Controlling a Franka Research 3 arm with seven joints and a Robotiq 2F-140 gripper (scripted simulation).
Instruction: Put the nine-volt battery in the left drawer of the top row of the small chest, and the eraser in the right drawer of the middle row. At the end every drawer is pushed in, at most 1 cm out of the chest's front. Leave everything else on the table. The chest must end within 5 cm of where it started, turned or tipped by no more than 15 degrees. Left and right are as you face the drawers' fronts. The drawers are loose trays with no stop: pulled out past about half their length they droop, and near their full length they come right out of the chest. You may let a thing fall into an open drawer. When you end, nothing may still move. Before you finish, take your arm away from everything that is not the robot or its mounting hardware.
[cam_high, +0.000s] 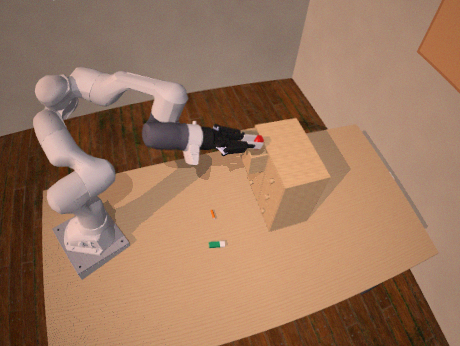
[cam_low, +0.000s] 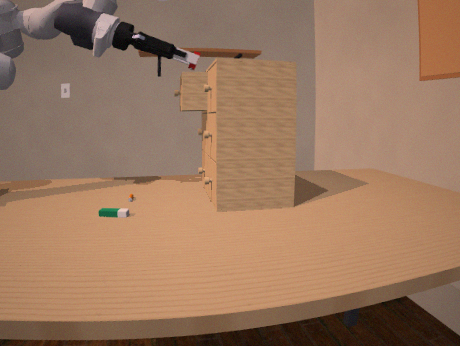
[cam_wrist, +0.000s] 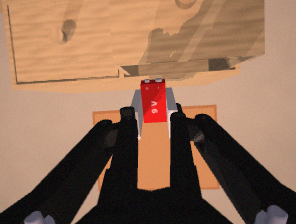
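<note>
Now: the red nine-volt battery 20 mm below my hand and 20 mm ahead of it. The rest, counted from my hand: small orange object (370 mm below, 140 mm behind, 70 mm to the right); then green-and-white eraser (370 mm below, 210 mm to the right, 150 mm behind).
</note>
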